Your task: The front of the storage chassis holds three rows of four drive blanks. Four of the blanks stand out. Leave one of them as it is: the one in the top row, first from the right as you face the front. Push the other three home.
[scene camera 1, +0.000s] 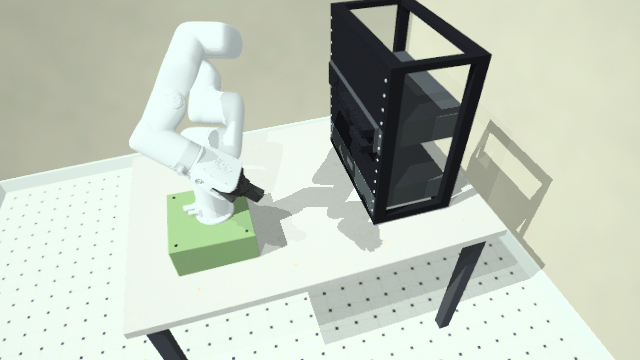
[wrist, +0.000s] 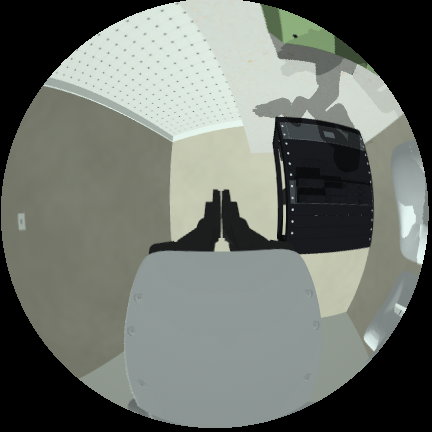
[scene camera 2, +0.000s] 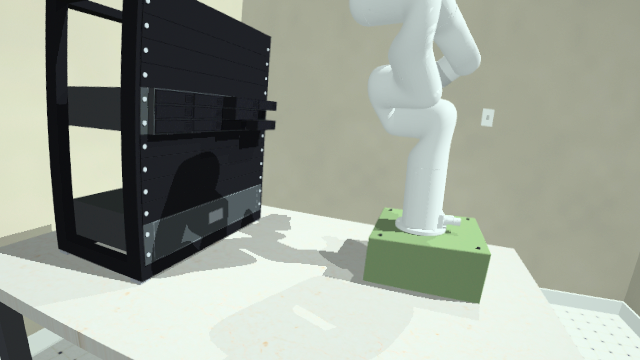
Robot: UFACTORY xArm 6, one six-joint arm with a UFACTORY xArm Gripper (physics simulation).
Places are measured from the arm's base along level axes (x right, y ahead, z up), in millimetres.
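Pixels of known places: gripper, fingertip midpoint: (scene camera 1: 261,196) (wrist: 220,200); arm's base, origin of the base link: (scene camera 1: 214,210) (scene camera 2: 420,226).
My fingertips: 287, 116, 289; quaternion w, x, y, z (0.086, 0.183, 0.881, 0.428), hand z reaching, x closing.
Ahead of a thing's pixels: the offset from my fingertips to its middle, as dx, dy, dz. "pt": to the spot under its first point. Level surfaces: height alone.
The storage chassis @(-359, +545, -106) (scene camera 1: 425,122) (scene camera 2: 145,111) (wrist: 293,192) is mounted in the black rack, its front facing the robot. In the scene camera 2 view, a top-row blank @(-205, +401, -23) (scene camera 2: 270,105) and a lower-row blank @(pt -195, +340, -80) (scene camera 2: 269,125) jut out at the right end of the front. In the wrist view, which shows the rack upside down, the dark top-row blank (wrist: 310,194) and lower blank (wrist: 307,175) stand out near the left end. Shadow hides which other blanks stand out. My gripper (scene camera 1: 258,194) (wrist: 220,200) is shut and empty, well apart from the rack front; its fingers do not show in the scene camera 2 view.
The rack (scene camera 1: 392,150) (scene camera 2: 132,165) (wrist: 330,225) stands on the pale table @(dz -403) (scene camera 1: 310,250) (scene camera 2: 200,310) (wrist: 240,75). The arm's green base block (scene camera 1: 215,257) (scene camera 2: 425,270) (wrist: 310,30) stands opposite its front. A grey unit (scene camera 1: 360,177) (scene camera 2: 172,232) (wrist: 307,132) sits low in the rack.
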